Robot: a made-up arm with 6 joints. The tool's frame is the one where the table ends. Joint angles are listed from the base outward.
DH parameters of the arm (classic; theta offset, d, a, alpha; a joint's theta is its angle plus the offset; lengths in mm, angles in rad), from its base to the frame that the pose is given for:
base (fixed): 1.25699 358 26.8 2.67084
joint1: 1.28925 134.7 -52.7 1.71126
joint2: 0.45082 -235.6 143 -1.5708
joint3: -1.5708 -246 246 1.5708
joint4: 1.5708 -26 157 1.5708
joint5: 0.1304 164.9 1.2 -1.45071
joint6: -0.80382 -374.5 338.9 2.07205
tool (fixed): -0.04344 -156 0 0
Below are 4 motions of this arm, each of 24 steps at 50 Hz.
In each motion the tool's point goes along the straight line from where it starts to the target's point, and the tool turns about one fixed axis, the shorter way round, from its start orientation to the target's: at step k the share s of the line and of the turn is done. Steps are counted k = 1, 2, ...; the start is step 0. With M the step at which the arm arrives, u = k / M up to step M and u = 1 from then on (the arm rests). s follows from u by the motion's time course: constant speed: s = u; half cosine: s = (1 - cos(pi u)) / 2; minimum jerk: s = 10 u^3 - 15 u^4 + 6 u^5.
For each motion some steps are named. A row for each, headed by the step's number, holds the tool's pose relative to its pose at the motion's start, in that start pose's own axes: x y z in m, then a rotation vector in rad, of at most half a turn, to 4 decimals.
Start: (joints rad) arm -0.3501 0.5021 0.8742 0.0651 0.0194 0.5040
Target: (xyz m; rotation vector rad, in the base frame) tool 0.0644 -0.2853 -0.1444 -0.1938 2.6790 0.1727
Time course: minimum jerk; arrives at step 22
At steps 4, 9, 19, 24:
4: -0.0001 0.0015 -0.0166 0.0018 0.0291 0.0047
9: -0.0004 0.0108 -0.1229 0.0132 0.2160 0.0349
19: -0.0013 0.0319 -0.3614 0.0389 0.6350 0.1026
24: -0.0013 0.0325 -0.3689 0.0397 0.6483 0.1048

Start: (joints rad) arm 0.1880 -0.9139 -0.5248 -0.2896 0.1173 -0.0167
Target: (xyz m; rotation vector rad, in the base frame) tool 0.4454 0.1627 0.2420 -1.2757 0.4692 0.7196
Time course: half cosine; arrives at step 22
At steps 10, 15, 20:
10: -0.1062 -0.0897 -0.0632 -0.0975 0.2481 -0.1985
15: -0.1908 -0.1611 -0.1135 -0.1751 0.4456 -0.3566
20: -0.2426 -0.2049 -0.1443 -0.2227 0.5668 -0.4535

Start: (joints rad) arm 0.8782 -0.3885 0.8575 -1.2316 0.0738 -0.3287
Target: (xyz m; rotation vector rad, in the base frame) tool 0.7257 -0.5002 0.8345 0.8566 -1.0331 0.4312
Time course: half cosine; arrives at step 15
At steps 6, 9, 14, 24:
6: -0.0121 -0.0310 -0.1168 0.0889 0.0716 -0.0252
9: -0.0229 -0.0588 -0.2213 0.1685 0.1357 -0.0478
14: -0.0345 -0.0889 -0.3344 0.2546 0.2051 -0.0722
24: -0.0349 -0.0898 -0.3381 0.2574 0.2074 -0.0730

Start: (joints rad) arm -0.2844 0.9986 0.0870 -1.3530 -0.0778 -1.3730
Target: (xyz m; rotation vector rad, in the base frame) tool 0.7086 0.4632 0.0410 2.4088 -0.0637 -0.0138
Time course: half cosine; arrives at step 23
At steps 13, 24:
13: -0.0774 -0.0087 -0.0518 0.2212 -0.1162 -0.2006
24: -0.1286 -0.0144 -0.0860 0.3676 -0.1931 -0.3334

